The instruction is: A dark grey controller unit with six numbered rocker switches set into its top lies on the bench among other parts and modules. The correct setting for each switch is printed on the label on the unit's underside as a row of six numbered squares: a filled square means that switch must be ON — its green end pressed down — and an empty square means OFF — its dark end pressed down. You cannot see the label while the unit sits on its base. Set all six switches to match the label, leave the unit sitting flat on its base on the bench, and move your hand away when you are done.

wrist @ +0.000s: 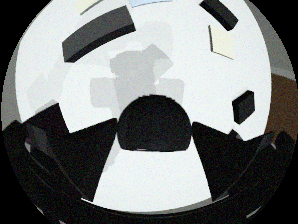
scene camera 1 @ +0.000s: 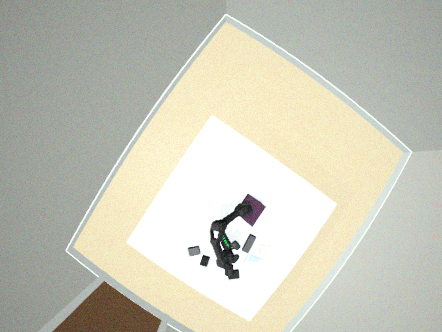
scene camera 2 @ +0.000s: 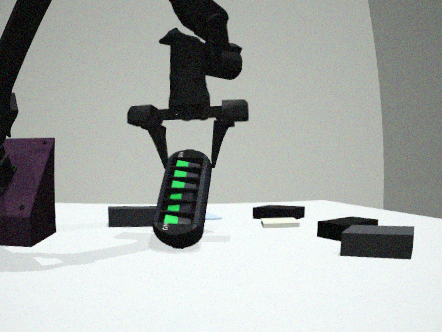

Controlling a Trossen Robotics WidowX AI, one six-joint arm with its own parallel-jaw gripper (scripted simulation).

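The gripper point(scene camera 2: 189, 168) is visible, and the wrist view shows the gripper point(wrist: 155, 125) as well.
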